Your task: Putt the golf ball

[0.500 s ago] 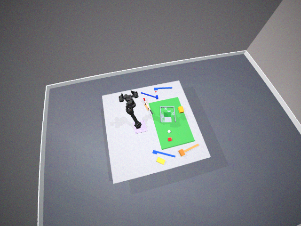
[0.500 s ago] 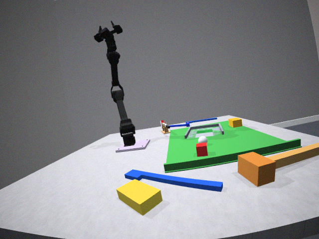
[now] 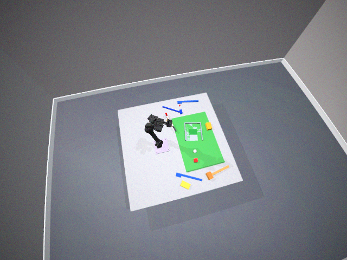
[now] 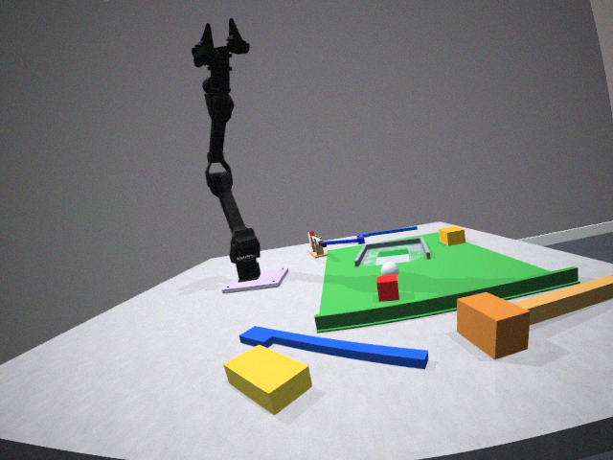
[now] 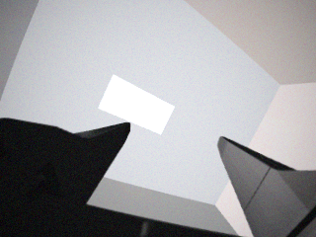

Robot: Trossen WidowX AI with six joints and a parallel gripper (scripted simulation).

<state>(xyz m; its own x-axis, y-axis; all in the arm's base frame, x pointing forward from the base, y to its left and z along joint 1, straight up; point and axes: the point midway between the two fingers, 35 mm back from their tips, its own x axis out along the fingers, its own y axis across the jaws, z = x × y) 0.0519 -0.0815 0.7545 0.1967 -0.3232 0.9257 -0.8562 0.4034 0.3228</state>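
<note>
The red putter is 740 mm below my gripper tip, 330 mm to the left of it and 170 mm ahead of it. From my gripper tip the other things lie so: white golf ball 780 mm below, 330 mm ahead, 130 mm to the right; red cube 780 mm below, 290 mm ahead, 240 mm to the right; tan stand 760 mm below, 350 mm to the left, 170 mm ahead.
</note>
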